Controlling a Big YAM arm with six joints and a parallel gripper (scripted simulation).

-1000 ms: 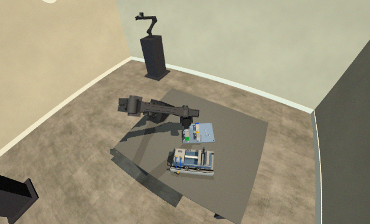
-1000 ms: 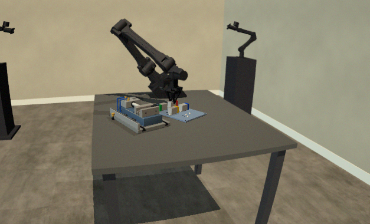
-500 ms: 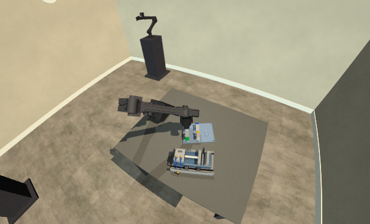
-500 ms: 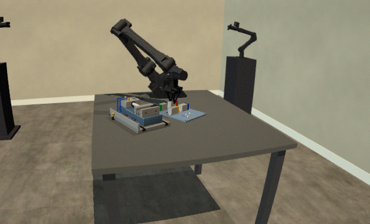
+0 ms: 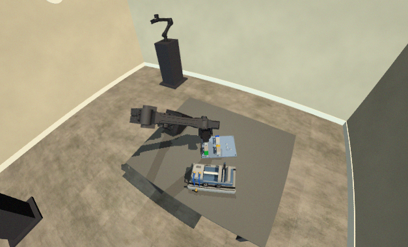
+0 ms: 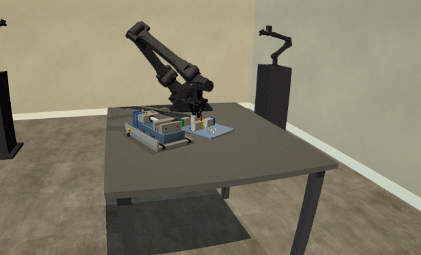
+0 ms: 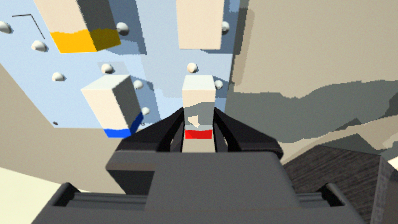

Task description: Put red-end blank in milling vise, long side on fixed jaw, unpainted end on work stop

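The work stop rod is 24 cm ahead of my hand, 17 cm to the right of it and 5 cm above it. Round my hand: grey bar with red end 2 cm below; then blue-ended blank 8 cm ahead, 5 cm to the left, 2 cm below; then green-ended blank 8 cm to the right, 5 cm ahead, 2 cm below.
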